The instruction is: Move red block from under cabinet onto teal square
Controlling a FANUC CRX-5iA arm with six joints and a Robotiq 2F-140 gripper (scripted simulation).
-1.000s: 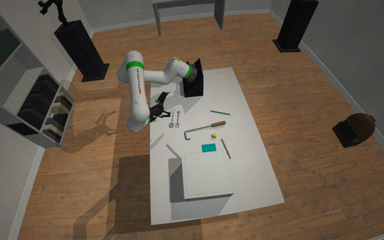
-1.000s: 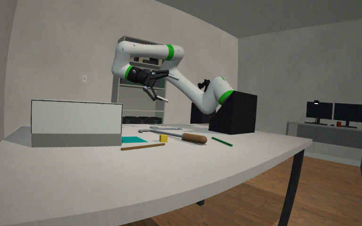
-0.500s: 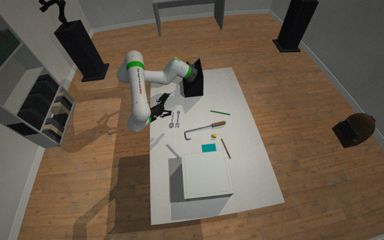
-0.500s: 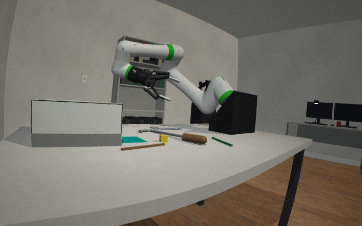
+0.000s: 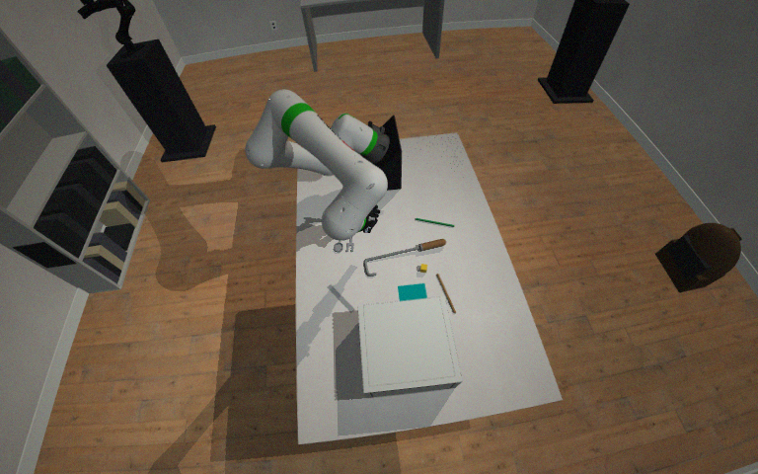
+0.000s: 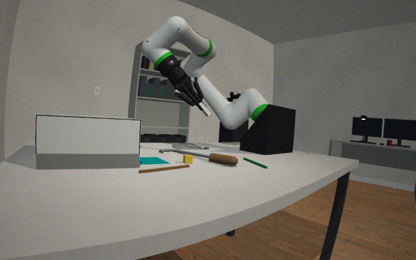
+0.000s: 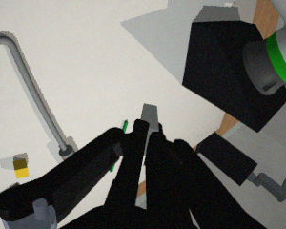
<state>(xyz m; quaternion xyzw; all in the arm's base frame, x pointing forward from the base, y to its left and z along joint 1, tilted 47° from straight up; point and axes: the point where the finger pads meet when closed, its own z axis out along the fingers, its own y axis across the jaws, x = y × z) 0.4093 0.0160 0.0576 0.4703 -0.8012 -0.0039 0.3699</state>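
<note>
The green stick is 6 cm behind my hand, 25 cm to the left of it and 19 cm below it. From my hand the other things lie so: tool: 11 cm ahead, 10 cm to the left, 18 cm below; then teal square: 28 cm ahead, 11 cm to the left, 19 cm below; then yellow cube: 16 cm ahead, 17 cm to the left, 18 cm below.
</note>
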